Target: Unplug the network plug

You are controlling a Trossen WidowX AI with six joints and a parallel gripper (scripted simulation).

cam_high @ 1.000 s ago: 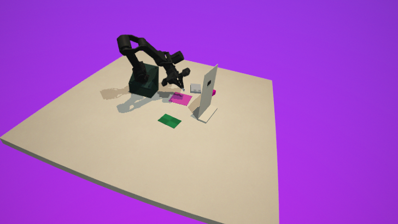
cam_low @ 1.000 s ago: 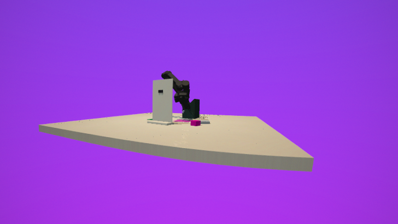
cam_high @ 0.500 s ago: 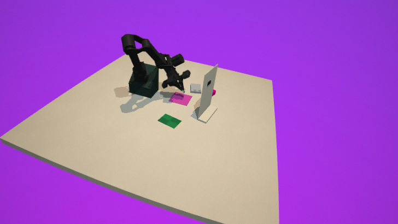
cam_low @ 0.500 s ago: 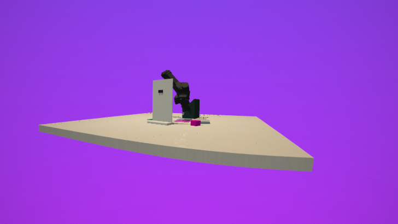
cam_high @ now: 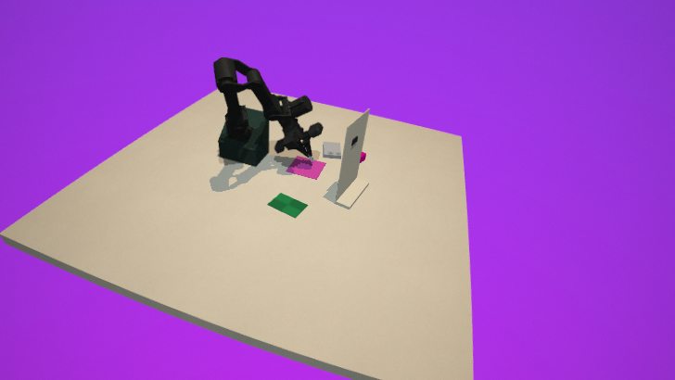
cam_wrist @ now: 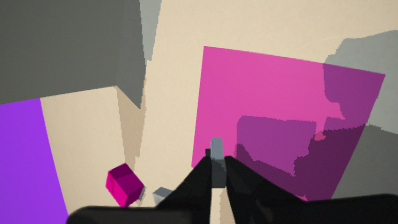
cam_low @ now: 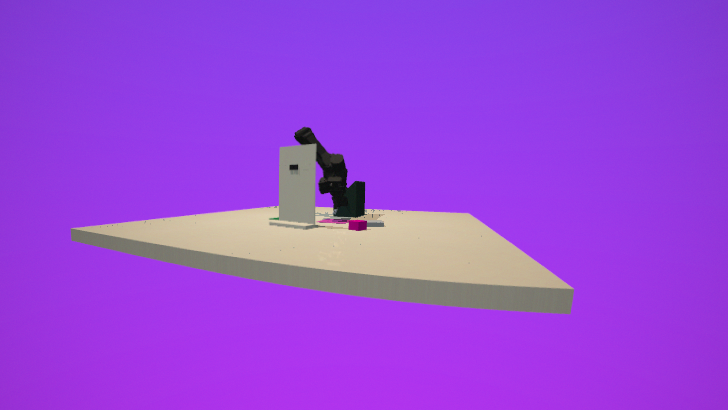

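Now: the magenta marked square 5 cm below my gripper tip and 1 cm behind it. Round my gripper tip: grey network plug right at my gripper tip; then upright grey panel 18 cm ahead, 8 cm to the right, 8 cm above.
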